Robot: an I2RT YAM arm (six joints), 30 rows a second.
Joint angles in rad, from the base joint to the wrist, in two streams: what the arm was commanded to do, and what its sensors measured. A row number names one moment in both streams.
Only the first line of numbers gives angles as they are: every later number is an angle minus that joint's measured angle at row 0.
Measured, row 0: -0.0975, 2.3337, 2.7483, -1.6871, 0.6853, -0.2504
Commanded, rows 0 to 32: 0.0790, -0.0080, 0.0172, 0.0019, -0.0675, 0.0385; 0.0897, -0.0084, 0.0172, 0.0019, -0.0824, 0.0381; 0.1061, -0.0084, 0.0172, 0.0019, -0.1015, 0.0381; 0.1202, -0.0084, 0.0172, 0.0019, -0.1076, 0.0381; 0.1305, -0.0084, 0.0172, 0.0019, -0.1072, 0.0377; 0.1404, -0.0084, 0.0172, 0.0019, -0.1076, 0.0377; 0.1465, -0.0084, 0.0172, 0.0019, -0.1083, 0.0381; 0.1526, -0.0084, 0.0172, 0.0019, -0.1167, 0.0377; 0.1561, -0.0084, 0.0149, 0.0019, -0.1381, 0.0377; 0.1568, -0.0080, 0.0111, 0.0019, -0.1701, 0.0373; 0.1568, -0.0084, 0.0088, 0.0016, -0.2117, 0.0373; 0.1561, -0.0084, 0.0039, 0.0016, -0.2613, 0.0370; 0.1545, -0.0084, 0.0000, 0.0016, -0.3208, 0.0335; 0.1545, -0.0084, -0.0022, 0.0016, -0.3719, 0.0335; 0.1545, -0.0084, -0.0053, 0.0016, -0.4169, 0.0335; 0.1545, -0.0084, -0.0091, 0.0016, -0.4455, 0.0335; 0.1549, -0.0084, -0.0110, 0.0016, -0.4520, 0.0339; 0.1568, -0.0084, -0.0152, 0.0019, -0.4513, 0.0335; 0.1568, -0.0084, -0.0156, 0.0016, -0.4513, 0.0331; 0.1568, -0.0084, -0.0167, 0.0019, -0.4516, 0.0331; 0.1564, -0.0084, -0.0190, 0.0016, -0.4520, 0.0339; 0.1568, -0.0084, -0.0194, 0.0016, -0.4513, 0.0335; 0.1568, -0.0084, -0.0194, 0.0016, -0.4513, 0.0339; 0.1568, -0.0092, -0.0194, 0.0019, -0.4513, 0.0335; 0.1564, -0.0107, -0.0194, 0.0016, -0.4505, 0.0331; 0.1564, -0.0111, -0.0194, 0.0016, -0.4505, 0.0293; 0.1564, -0.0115, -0.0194, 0.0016, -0.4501, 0.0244; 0.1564, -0.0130, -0.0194, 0.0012, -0.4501, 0.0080; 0.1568, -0.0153, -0.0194, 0.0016, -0.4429, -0.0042; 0.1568, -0.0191, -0.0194, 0.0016, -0.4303, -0.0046; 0.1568, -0.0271, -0.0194, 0.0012, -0.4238, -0.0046; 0.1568, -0.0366, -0.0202, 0.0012, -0.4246, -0.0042; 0.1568, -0.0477, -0.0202, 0.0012, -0.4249, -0.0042
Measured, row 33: 0.1549, 0.0000, -0.0099, 0.0004, -0.4337, 0.0106
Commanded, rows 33 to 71: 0.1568, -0.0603, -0.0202, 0.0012, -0.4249, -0.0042; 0.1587, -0.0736, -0.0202, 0.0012, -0.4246, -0.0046; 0.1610, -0.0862, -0.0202, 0.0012, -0.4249, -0.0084; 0.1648, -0.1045, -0.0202, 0.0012, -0.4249, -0.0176; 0.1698, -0.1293, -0.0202, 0.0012, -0.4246, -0.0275; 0.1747, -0.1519, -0.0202, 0.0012, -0.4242, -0.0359; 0.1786, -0.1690, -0.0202, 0.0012, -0.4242, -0.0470; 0.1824, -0.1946, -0.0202, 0.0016, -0.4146, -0.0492; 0.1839, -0.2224, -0.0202, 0.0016, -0.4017, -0.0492; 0.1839, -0.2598, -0.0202, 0.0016, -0.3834, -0.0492; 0.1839, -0.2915, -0.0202, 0.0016, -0.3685, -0.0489; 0.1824, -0.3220, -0.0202, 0.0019, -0.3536, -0.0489; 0.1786, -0.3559, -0.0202, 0.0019, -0.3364, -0.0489; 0.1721, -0.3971, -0.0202, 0.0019, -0.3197, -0.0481; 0.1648, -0.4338, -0.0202, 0.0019, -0.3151, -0.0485; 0.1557, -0.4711, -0.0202, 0.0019, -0.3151, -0.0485; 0.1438, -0.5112, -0.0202, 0.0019, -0.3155, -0.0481; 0.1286, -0.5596, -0.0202, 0.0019, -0.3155, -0.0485; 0.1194, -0.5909, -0.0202, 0.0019, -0.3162, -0.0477; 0.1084, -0.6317, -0.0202, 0.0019, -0.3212, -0.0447; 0.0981, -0.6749, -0.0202, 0.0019, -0.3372, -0.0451; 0.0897, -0.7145, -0.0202, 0.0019, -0.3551, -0.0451; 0.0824, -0.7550, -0.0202, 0.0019, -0.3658, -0.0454; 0.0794, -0.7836, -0.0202, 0.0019, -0.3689, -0.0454; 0.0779, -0.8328, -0.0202, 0.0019, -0.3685, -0.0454; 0.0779, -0.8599, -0.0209, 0.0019, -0.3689, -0.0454; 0.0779, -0.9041, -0.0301, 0.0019, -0.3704, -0.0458; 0.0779, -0.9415, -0.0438, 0.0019, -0.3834, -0.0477; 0.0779, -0.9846, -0.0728, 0.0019, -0.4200, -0.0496; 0.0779, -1.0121, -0.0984, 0.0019, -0.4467, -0.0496; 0.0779, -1.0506, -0.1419, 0.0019, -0.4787, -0.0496; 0.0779, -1.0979, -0.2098, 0.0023, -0.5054, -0.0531; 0.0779, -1.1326, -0.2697, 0.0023, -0.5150, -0.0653; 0.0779, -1.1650, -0.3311, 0.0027, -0.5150, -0.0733; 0.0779, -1.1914, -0.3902, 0.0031, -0.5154, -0.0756; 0.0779, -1.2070, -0.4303, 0.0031, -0.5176, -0.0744; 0.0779, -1.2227, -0.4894, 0.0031, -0.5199, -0.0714; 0.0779, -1.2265, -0.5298, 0.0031, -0.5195, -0.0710; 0.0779, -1.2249, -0.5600, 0.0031, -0.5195, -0.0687
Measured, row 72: 0.0832, -1.2391, -0.4249, -0.0004, -0.4814, -0.0550
